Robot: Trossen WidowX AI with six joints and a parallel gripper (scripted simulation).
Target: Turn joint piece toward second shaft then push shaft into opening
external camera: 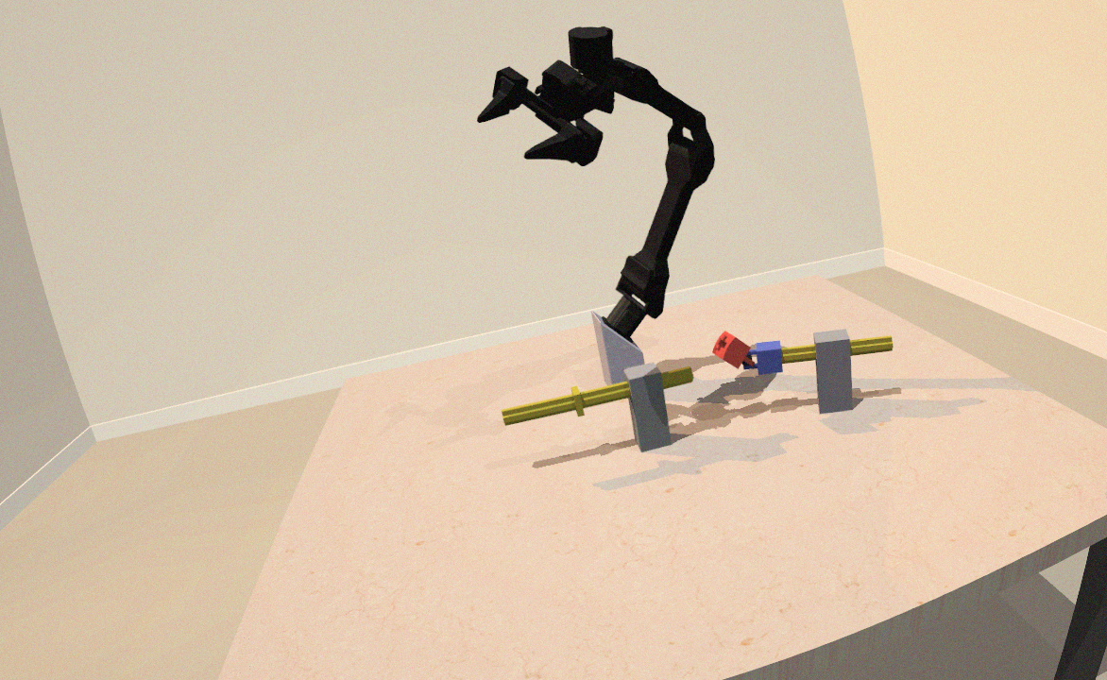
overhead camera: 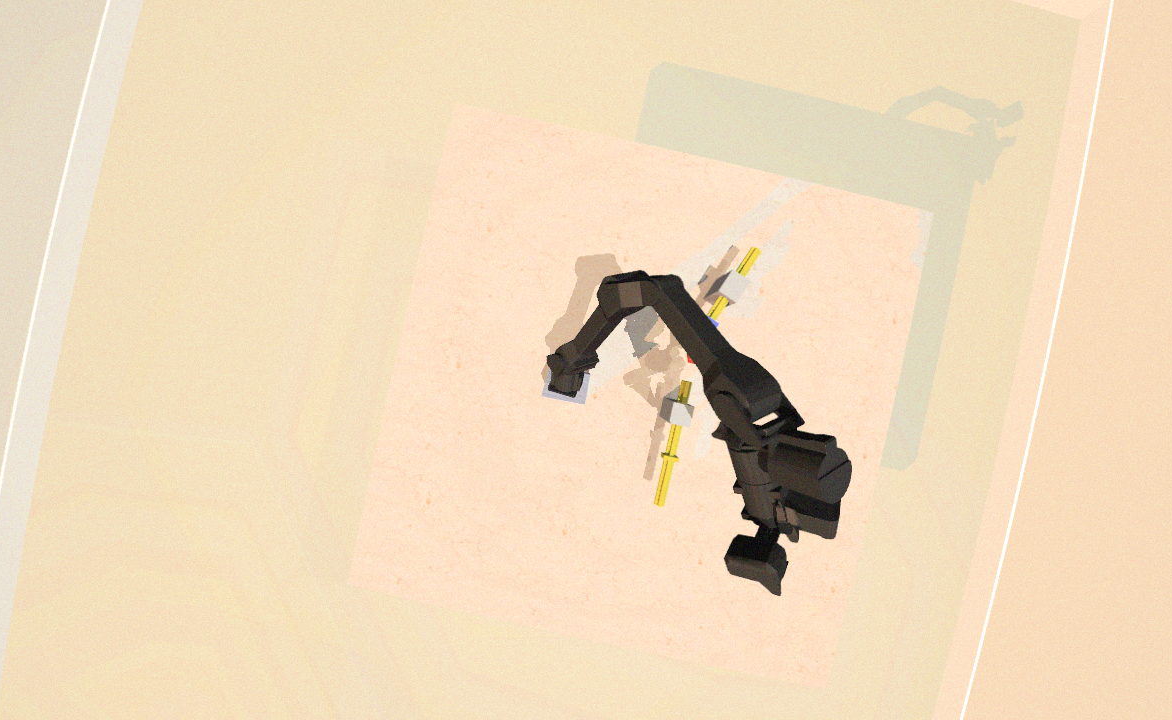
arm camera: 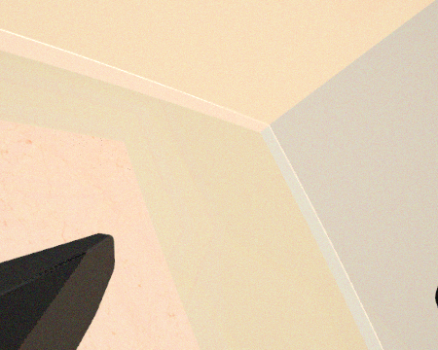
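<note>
My gripper tip is 10 cm past the red square joint piece, 28 cm to the right of it and 39 cm above it.
</note>
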